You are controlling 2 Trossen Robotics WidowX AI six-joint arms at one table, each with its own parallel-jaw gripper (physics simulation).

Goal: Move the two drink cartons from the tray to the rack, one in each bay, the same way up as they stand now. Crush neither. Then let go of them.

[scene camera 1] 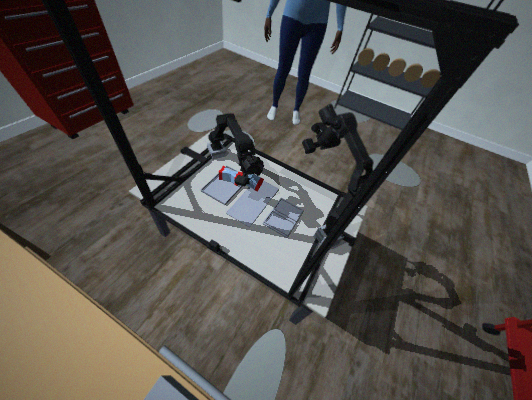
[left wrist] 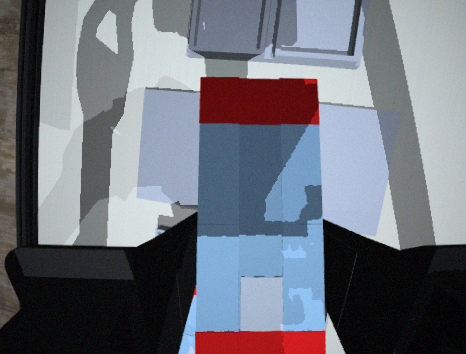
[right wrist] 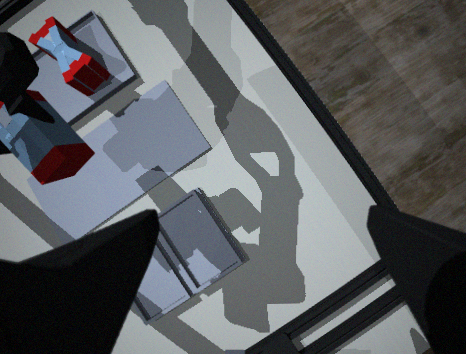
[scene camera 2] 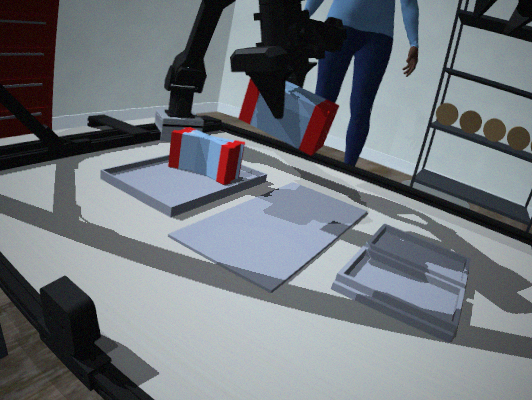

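Where they show: left gripper, fingertip midpoint: point(scene camera 1: 250, 180) point(left wrist: 250, 216) point(right wrist: 41, 134) point(scene camera 2: 286, 114); right gripper, fingertip midpoint: point(scene camera 1: 313, 150) point(right wrist: 262, 218) point(scene camera 2: 491, 25); left arm's base at its link origin: point(scene camera 1: 216, 146) point(scene camera 2: 179, 114).
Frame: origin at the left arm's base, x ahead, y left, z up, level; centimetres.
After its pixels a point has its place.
Note:
My left gripper point(scene camera 1: 242, 180) {x 44.2, y 4.1, z 10.7 cm} point(scene camera 2: 290, 95) {x 44.2, y 4.1, z 10.7 cm} point(left wrist: 250, 216) {x 44.2, y 4.1, z 10.7 cm} is shut on a blue carton with red ends point(scene camera 2: 275, 125) {x 45.2, y 2.1, z 9.2 cm} point(left wrist: 260, 165) {x 46.9, y 5.7, z 13.9 cm} point(right wrist: 42, 135) {x 45.3, y 7.3, z 14.3 cm}, gripped around its middle. It holds it in the air above the tray side of the flat plate, sloping in scene camera 2. The second blue and red carton point(scene camera 1: 230, 175) {x 28.0, y -1.2, z 0.5 cm} point(scene camera 2: 200, 155) {x 27.2, y -2.0, z -1.5 cm} point(right wrist: 62, 50) {x 26.9, y 0.0, z 1.8 cm} stands in the tray point(scene camera 1: 215, 197) {x 36.3, y -13.8, z -5.3 cm} point(scene camera 2: 140, 197) {x 37.8, y -14.4, z -5.0 cm} point(right wrist: 116, 46) {x 23.6, y 7.0, z -4.1 cm}; its middle looks narrow. The two-bay rack point(scene camera 1: 275, 230) {x 70.1, y 8.3, z -4.8 cm} point(scene camera 2: 395, 310) {x 70.1, y 8.2, z -4.6 cm} point(left wrist: 315, 57) {x 60.3, y 8.6, z -3.6 cm} point(right wrist: 223, 225) {x 58.4, y 26.9, z -4.6 cm} has both bays empty. My right gripper point(scene camera 1: 310, 137) point(right wrist: 262, 218) {x 54.1, y 31.9, z 31.9 cm} is open and empty, high above the rack side.
A thin flat grey plate point(scene camera 1: 245, 207) point(scene camera 2: 240, 240) point(left wrist: 167, 145) point(right wrist: 80, 185) lies between tray and rack. Black frame rails edge the table and posts rise at its corners. A black block point(scene camera 2: 70, 315) {x 68.7, y -24.8, z -0.5 cm} sits on the near rail. A person stands behind the table.

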